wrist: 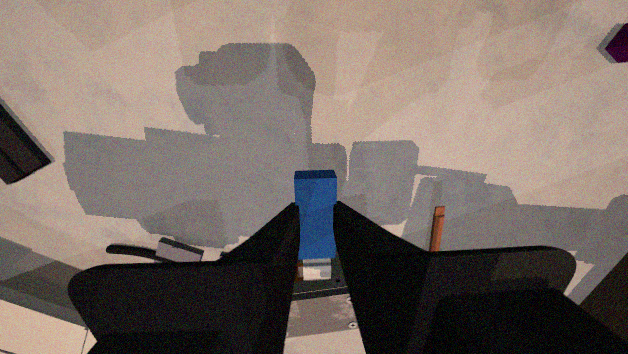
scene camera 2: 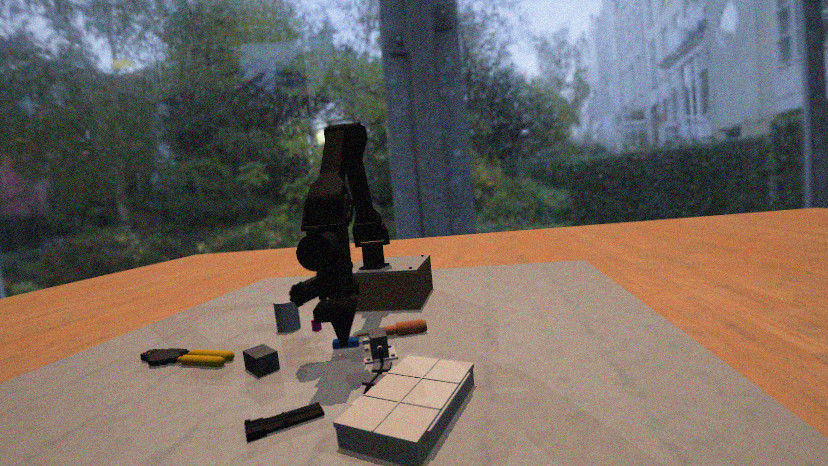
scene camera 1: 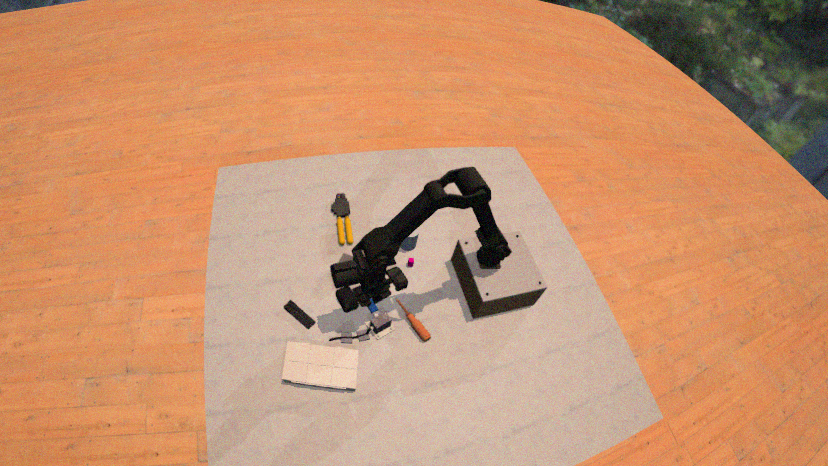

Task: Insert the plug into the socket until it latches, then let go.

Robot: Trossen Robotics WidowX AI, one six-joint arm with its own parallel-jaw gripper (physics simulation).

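Where they show: gripper, fingertip midpoint: (wrist: pixel 315 209) (scene camera 2: pixel 344 343) (scene camera 1: pixel 370 304); arm's base, origin of the base link: (scene camera 2: pixel 374 267) (scene camera 1: pixel 488 259).
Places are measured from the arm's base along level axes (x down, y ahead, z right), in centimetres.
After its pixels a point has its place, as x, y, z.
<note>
The blue plug (scene camera 1: pixel 373 307) @[6.8, 33.3, -11.8] (scene camera 2: pixel 345 343) (wrist: pixel 315 220) @[6.7, 34.0, -10.6] has a pale metal tip. My gripper (scene camera 1: pixel 371 300) @[7.4, 34.1, -10.4] (scene camera 2: pixel 344 340) @[7.4, 34.1, -10.4] (wrist: pixel 315 209) @[7.4, 34.1, -10.4] is shut on the plug's blue body, one finger on each side. The socket (scene camera 1: pixel 380 321) @[6.0, 31.7, -16.5] (scene camera 2: pixel 377 345) @[7.5, 33.8, -17.1] (wrist: pixel 321 286) @[6.7, 31.8, -14.4] is a dark block on a light plate with screws. In the wrist view the pale tip reaches over the near edge of the socket block, roughly in line with its opening. A sliver of the orange rim shows left of the tip. The fingers hide much of the socket, and I cannot tell whether the tip is inside.
An orange screwdriver (scene camera 1: pixel 418 327) @[7.8, 21.2, -17.5] (scene camera 2: pixel 408 327) @[8.5, 21.8, -18.0] (wrist: pixel 437 228) @[8.8, 25.8, -9.1] lies beside the socket. A dark cable (scene camera 1: pixel 349 336) @[10.0, 40.0, -19.4] runs from the socket. A tiled box (scene camera 1: pixel 320 365) @[7.0, 47.6, -29.4] (scene camera 2: pixel 405 399) @[7.0, 50.1, -29.3], a black bar (scene camera 1: pixel 299 314) @[9.6, 54.2, -13.3] (scene camera 2: pixel 283 421) @[9.6, 54.8, -13.5], pliers (scene camera 1: pixel 343 222) @[8.8, 42.6, 20.3] (scene camera 2: pixel 197 357) @[8.5, 43.5, 17.4], a dark cube (scene camera 2: pixel 261 360) @[7.6, 43.3, 0.9] and a magenta cube (scene camera 1: pixel 410 262) @[8.2, 21.6, 4.6] stand around.
</note>
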